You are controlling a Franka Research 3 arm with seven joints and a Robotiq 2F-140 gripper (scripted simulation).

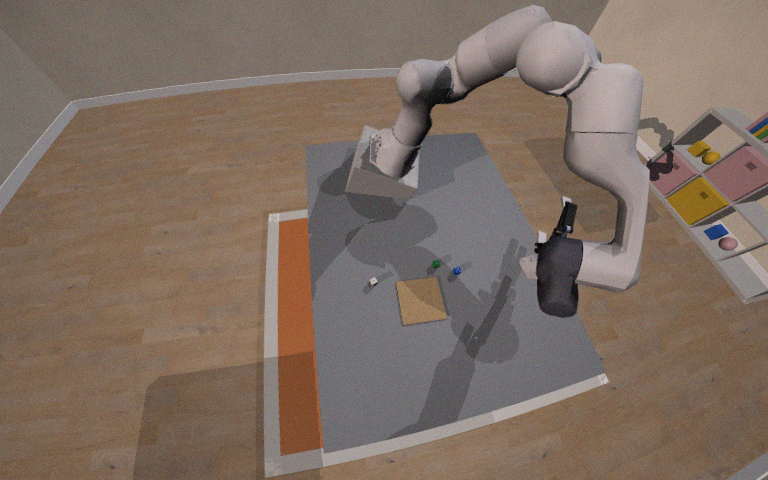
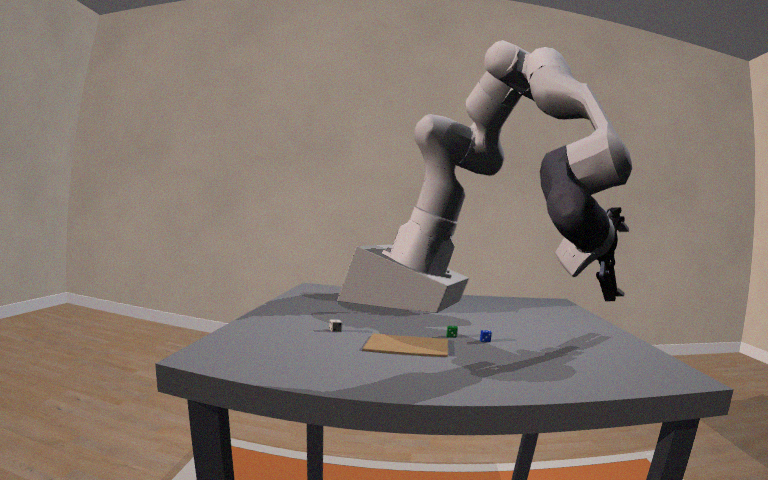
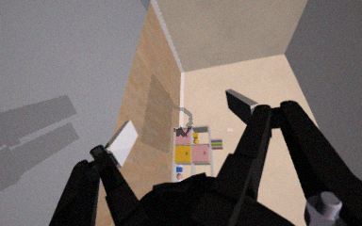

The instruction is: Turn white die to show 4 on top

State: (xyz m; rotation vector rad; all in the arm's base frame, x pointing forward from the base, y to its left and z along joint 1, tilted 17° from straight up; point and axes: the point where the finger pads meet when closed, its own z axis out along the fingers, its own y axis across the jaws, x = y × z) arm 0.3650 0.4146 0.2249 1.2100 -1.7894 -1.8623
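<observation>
The white die is 60 mm ahead of my hand, 600 mm to the right of it and 160 mm below it. The rest, counted from my hand: green die (30 mm ahead, 380 mm to the right, 160 mm below); blue die (70 mm ahead, 320 mm to the right, 160 mm below); tan mat (140 mm ahead, 470 mm to the right, 170 mm below).
</observation>
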